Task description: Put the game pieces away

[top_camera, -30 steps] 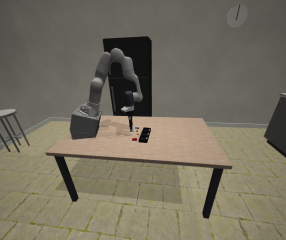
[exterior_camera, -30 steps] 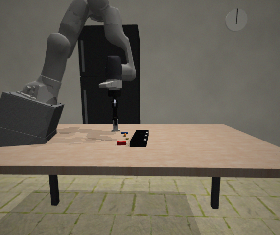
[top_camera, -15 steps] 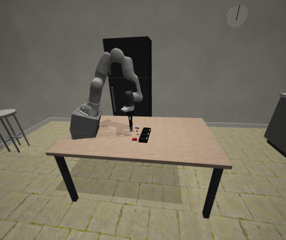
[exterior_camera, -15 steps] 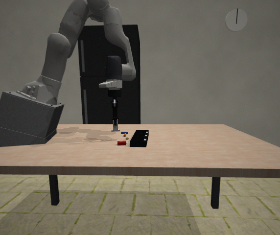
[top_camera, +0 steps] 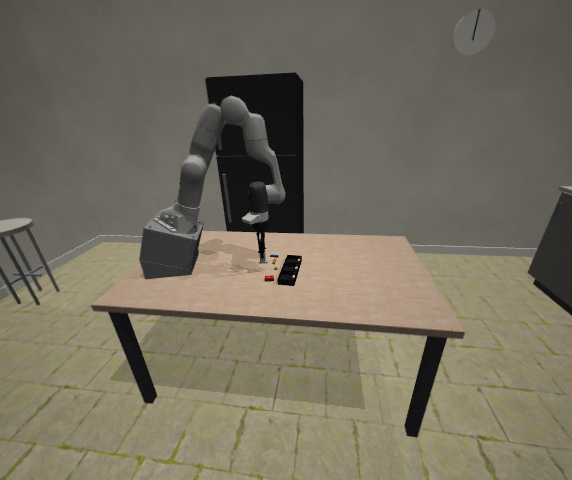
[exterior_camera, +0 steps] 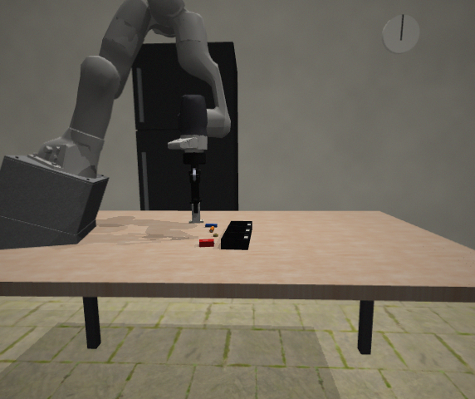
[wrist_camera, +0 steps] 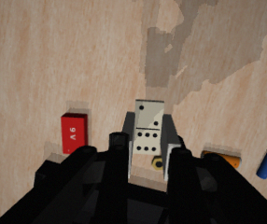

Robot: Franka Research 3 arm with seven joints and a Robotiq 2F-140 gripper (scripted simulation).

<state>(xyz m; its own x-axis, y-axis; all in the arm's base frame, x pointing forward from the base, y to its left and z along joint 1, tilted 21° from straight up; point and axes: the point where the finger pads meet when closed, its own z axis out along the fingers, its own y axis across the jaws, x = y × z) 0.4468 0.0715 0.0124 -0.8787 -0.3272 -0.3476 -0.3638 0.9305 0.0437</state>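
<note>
My gripper is now 140 mm short of the black bin row, 40 mm to the right of it and 80 mm above it. Also, from my hand: white domino (30 mm below); then red block (70 mm ahead, 60 mm to the right, 80 mm below); then brass nut (50 mm ahead, 40 mm to the left, 90 mm below).
</note>
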